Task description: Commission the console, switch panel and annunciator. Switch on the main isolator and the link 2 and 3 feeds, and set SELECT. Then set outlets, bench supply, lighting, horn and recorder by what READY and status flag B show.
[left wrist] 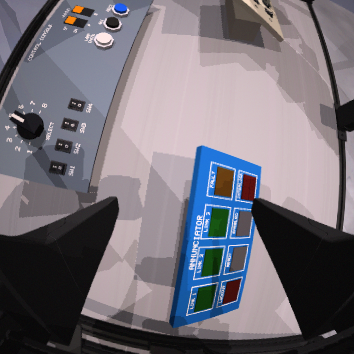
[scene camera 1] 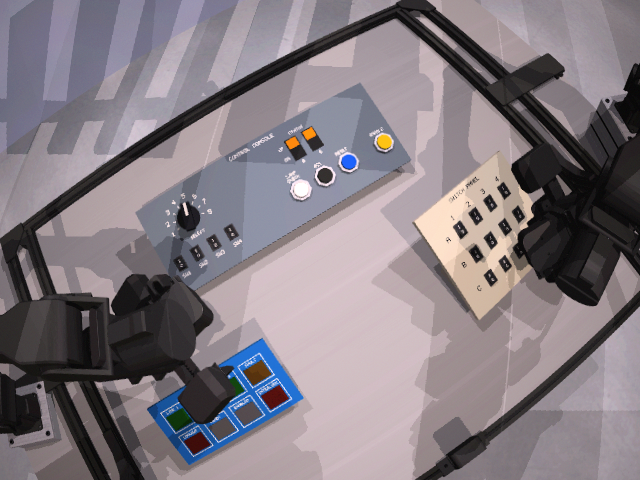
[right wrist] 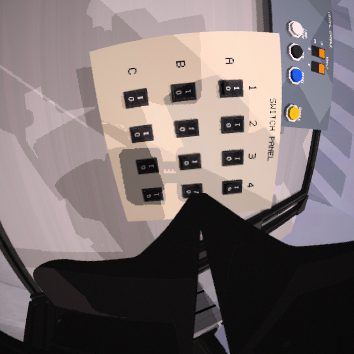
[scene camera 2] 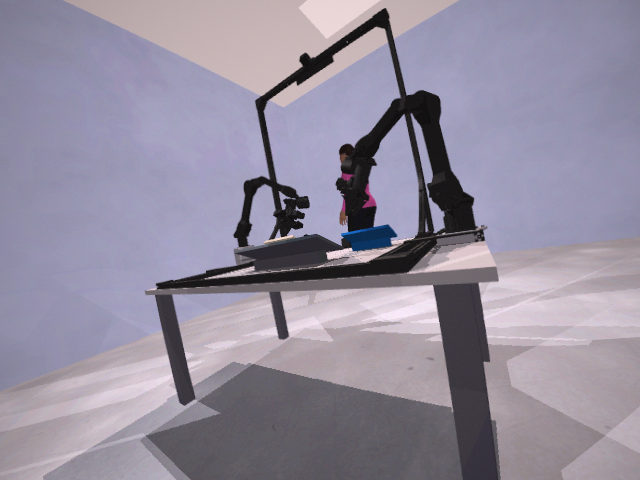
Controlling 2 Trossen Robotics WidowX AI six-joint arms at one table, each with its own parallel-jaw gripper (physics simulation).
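Frame: origin at the left arm's base, x right, y back, z down, level; metres.
Seen in the pictures: left gripper, between the fingertips: [left wrist: 185, 204] [scene camera 1: 209, 343] [scene camera 2: 350, 216]; right gripper, between the fingertips: [scene camera 1: 529, 223] [right wrist: 197, 199] [scene camera 2: 286, 233]; left arm's base, origin of its link: [scene camera 1: 25, 414] [scene camera 2: 461, 230]; right arm's base, origin of its link: [scene camera 1: 635, 116] [right wrist: 198, 341] [scene camera 2: 243, 247].
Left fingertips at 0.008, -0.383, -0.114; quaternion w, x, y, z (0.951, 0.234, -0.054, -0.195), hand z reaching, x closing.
Observation:
Pixels of each thing's top centre, then the offset from my left fingertips to it, as dx, dy, dz. "spot": a spot on its surface instead.
- Status flag B, a spot on its surface: [scene camera 1: 309, 133] [right wrist: 321, 68] spot: -0.289, -0.214, +0.060
- blue annunciator, centre of its top: [left wrist: 218, 246] [scene camera 1: 214, 395] [scene camera 2: 366, 228] +0.051, +0.027, +0.060
- READY window, centre of its top: [left wrist: 239, 260] [scene camera 1: 221, 428] +0.093, +0.038, +0.089
The grey console [scene camera 1: 258, 180] [left wrist: 55, 75] [right wrist: 312, 100] has its SELECT knob [scene camera 1: 188, 217] [left wrist: 30, 125] pointing at 5. Status flag B [scene camera 1: 309, 133] [right wrist: 321, 68] shows orange in its upper half, as does the flag beside it. On the blue annunciator [scene camera 1: 283, 373] [left wrist: 200, 200] the READY window [left wrist: 236, 259] is grey; the LINK windows are dull green. My left gripper [left wrist: 185, 204] is open and empty above the annunciator. My right gripper [right wrist: 197, 199] is shut and empty, its tips overlapping switch B4 of the beige switch panel [scene camera 1: 436, 219] [right wrist: 112, 90]. Rocker positions are too small to tell surely.
A black rail frame [scene camera 1: 217, 100] runs around the table. The console's white [scene camera 1: 300, 189], black [scene camera 1: 324, 175], blue [scene camera 1: 348, 162] and yellow [scene camera 1: 383, 141] buttons face up. A person in pink [scene camera 2: 370, 195] stands behind the table in scene camera 2.

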